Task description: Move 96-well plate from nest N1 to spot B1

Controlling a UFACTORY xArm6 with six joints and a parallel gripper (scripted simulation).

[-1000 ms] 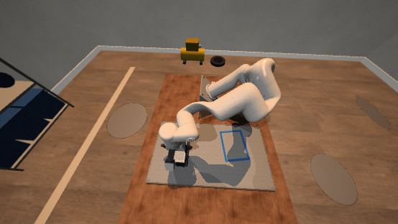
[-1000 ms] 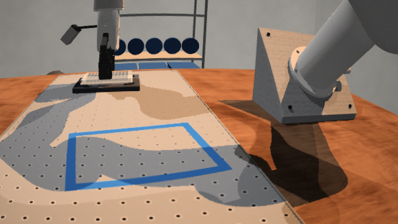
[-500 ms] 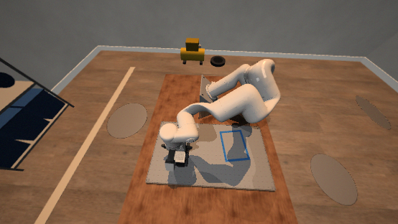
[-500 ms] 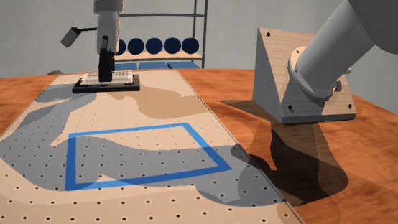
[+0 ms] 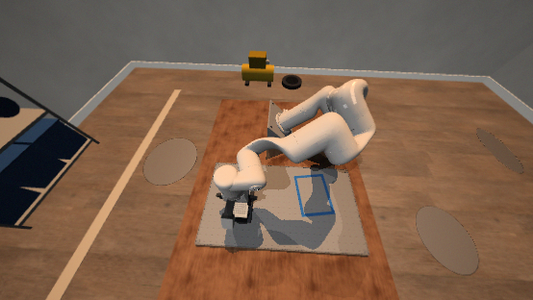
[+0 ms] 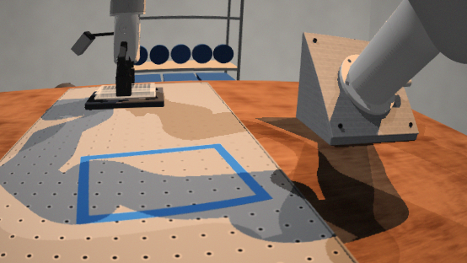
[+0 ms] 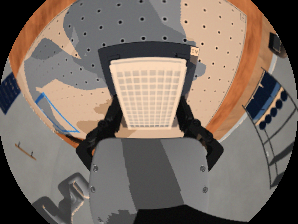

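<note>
Now: hand 1 cm above the 96-well plate. Also, from my hand: dark plate nest N1: 2 cm below.
</note>
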